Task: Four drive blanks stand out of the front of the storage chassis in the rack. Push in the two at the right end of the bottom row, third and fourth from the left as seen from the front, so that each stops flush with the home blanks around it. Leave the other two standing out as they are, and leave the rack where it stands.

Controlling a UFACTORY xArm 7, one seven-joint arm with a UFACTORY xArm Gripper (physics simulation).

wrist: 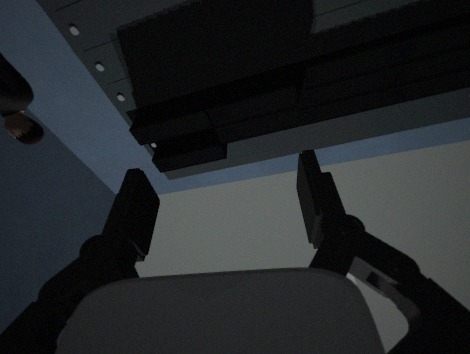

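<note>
Visible: a rack point(201, 93), together with my gripper point(222, 176).
</note>
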